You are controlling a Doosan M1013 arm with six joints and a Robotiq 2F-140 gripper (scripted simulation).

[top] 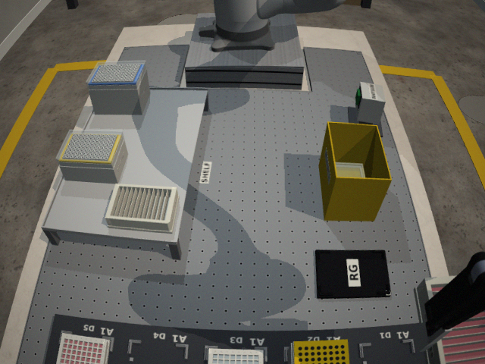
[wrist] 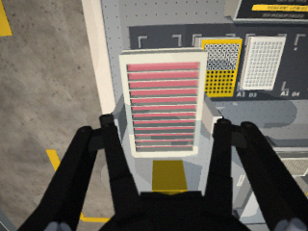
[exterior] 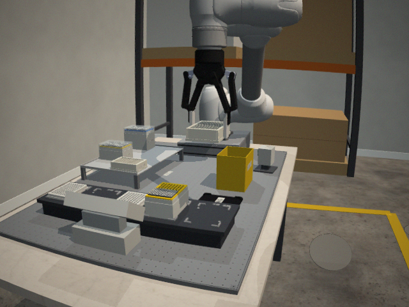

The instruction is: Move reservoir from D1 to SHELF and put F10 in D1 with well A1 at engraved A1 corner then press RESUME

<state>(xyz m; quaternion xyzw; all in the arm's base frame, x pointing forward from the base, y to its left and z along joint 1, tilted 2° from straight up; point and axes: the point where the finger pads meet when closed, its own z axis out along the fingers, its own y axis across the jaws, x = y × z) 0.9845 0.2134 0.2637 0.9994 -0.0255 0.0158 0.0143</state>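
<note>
Now: the yellow tip rack 10 mm behind my hand, 130 mm to the right of it and 210 mm below it. The rest, counted from my hand: yellow bin 440 mm behind, 270 mm below; black RG nest 230 mm behind, 20 mm to the right, 310 mm below; cream 12-trough reservoir 20 mm below.
</note>
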